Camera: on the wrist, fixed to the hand. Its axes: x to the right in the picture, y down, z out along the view.
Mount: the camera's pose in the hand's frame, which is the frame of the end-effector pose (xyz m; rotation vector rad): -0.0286 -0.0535 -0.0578 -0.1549 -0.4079 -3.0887
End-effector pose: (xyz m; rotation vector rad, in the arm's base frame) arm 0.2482 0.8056 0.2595 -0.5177 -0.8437 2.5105
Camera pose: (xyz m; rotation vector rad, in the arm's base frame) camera 0.3146 0.8566 0.2564 0.8581 -0.5525 -0.4170
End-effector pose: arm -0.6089 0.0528 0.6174 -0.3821 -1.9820 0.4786
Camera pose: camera -0.5477 0.0025 0.6447 2.4231 -0.7225 -1.5534
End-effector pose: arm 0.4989 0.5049 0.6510 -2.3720 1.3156 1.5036
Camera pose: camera 0.5716 0.5316 0.6829 -0.8862 -1.8861 0.2578
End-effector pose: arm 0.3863 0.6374 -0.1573 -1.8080 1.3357 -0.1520
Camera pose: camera 0.3813 0.6319 -0.0738 1.7584 2.3698 0.9450
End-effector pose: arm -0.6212 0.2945 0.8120 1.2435 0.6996 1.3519
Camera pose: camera -0.6626 0.2928 0.7392 -0.5481 0.9669 -1.3630
